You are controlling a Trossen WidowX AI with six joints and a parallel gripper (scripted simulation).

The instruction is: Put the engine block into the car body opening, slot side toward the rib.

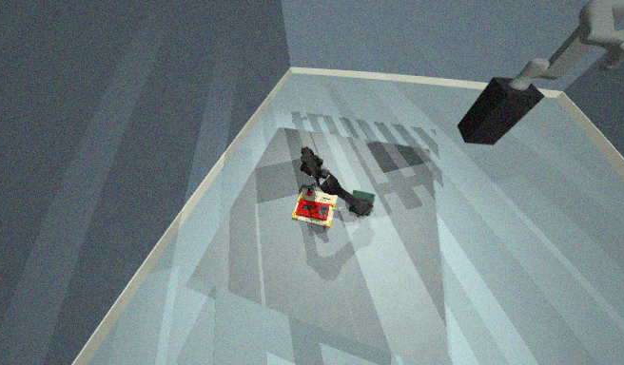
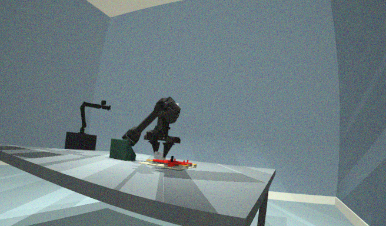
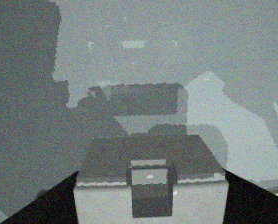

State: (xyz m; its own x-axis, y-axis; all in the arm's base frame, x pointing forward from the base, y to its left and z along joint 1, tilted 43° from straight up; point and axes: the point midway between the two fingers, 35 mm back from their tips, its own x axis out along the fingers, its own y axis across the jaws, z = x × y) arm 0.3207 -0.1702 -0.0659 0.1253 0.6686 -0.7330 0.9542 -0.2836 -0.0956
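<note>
The small dark post is 2 cm ahead of my gripper tip, 10 cm to the left of it and 2 cm below it. Also, from my gripper tip: grey engine block: 1 cm above.
</note>
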